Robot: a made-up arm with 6 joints.
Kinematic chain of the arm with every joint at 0, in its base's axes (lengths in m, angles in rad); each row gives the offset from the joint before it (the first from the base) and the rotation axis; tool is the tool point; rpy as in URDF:
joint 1: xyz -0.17 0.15 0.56 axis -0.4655 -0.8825 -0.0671
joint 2: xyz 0 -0.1 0.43 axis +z
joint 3: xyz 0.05 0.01 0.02 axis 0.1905 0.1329 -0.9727
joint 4: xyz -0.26 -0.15 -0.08 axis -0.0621 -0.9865 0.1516
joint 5: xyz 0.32 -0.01 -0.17 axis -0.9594 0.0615 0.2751
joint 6: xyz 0.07 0 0.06 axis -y
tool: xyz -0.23 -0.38 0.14 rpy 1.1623 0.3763 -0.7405
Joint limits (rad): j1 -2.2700..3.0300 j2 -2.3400..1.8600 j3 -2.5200..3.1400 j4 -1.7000..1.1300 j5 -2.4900..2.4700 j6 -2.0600..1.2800
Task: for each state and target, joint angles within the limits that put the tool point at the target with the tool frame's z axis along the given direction. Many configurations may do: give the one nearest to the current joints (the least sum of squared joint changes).
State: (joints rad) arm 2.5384 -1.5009 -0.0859 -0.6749 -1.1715 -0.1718
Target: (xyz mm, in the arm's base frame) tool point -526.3 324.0 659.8 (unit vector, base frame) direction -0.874 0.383 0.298
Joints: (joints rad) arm 2.9785 -2.3400 0.7479 -0.2390 -2.0581 0.5016
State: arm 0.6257 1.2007 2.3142 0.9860 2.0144 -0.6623
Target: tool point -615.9 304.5 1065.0 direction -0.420 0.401 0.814
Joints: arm 0.8731 0.6409 2.3192 0.1864 1.4625 -0.1056
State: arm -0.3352 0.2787 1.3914 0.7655 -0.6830 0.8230
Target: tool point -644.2 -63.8 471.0 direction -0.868 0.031 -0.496
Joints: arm 0.3200 0.6136 1.1959 -0.1783 -0.5156 0.8824
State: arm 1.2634 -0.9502 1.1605 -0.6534 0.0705 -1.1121
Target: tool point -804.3 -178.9 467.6 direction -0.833 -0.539 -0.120
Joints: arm 1.8235 -0.4853 0.7976 -0.1908 0.3604 -1.6701
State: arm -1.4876 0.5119 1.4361 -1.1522 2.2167 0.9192
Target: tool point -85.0 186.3 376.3 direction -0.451 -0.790 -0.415
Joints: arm -2.0620 -0.2162 1.8567 -1.3440 2.4700 0.8924
